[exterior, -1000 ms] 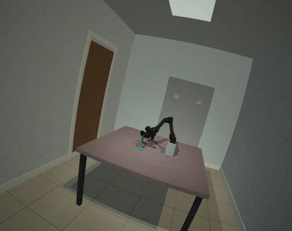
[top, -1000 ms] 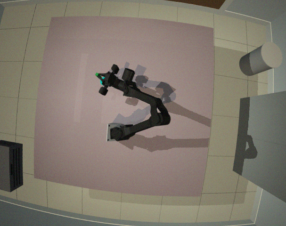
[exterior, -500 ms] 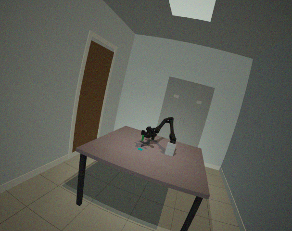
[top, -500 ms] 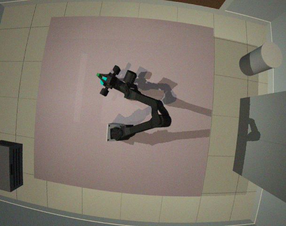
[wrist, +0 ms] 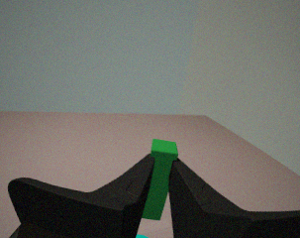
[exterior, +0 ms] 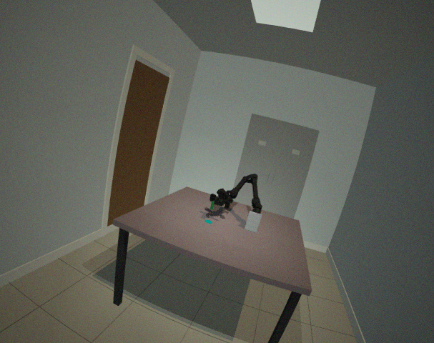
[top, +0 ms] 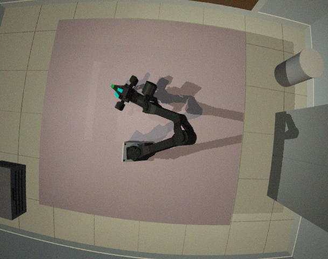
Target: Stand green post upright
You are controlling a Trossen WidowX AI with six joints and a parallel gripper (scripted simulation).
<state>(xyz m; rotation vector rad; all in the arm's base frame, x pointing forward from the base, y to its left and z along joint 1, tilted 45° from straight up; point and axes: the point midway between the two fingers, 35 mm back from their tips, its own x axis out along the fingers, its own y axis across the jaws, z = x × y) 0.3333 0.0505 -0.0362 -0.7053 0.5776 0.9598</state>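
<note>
The cyan circle is 160 mm below my gripper tip. From my gripper tip the other things lie so: green post 20 mm below.
</note>
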